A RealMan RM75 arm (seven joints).
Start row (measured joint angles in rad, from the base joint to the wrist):
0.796 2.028 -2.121 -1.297 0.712 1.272 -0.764
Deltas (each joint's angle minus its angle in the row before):
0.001 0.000 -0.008 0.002 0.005 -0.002 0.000
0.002 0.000 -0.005 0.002 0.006 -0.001 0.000
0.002 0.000 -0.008 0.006 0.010 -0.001 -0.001
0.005 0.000 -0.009 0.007 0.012 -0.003 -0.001
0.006 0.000 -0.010 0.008 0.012 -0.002 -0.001
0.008 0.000 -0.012 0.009 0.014 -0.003 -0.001
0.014 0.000 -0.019 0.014 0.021 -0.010 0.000
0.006 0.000 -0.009 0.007 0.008 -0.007 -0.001
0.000 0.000 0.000 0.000 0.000 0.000 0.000
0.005 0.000 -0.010 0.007 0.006 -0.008 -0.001
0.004 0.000 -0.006 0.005 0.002 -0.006 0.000
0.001 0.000 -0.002 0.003 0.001 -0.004 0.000
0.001 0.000 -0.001 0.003 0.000 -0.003 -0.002
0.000 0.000 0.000 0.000 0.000 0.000 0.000
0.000 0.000 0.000 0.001 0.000 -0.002 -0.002
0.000 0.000 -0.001 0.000 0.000 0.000 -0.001
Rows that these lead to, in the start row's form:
0.797 2.028 -2.129 -1.295 0.717 1.270 -0.764
0.799 2.028 -2.134 -1.293 0.723 1.269 -0.764
0.801 2.028 -2.142 -1.287 0.733 1.268 -0.765
0.806 2.028 -2.151 -1.280 0.745 1.265 -0.766
0.812 2.028 -2.161 -1.272 0.757 1.263 -0.767
0.820 2.028 -2.173 -1.263 0.771 1.260 -0.768
0.834 2.028 -2.192 -1.249 0.792 1.250 -0.768
0.840 2.028 -2.201 -1.242 0.800 1.243 -0.769
0.840 2.028 -2.201 -1.242 0.800 1.243 -0.769
0.845 2.028 -2.211 -1.235 0.806 1.235 -0.770
0.849 2.028 -2.217 -1.230 0.808 1.229 -0.770
0.850 2.028 -2.219 -1.227 0.809 1.225 -0.770
0.851 2.028 -2.220 -1.224 0.809 1.222 -0.772
0.851 2.028 -2.220 -1.224 0.809 1.222 -0.772
0.851 2.028 -2.220 -1.223 0.809 1.220 -0.774
0.851 2.028 -2.221 -1.223 0.809 1.220 -0.775

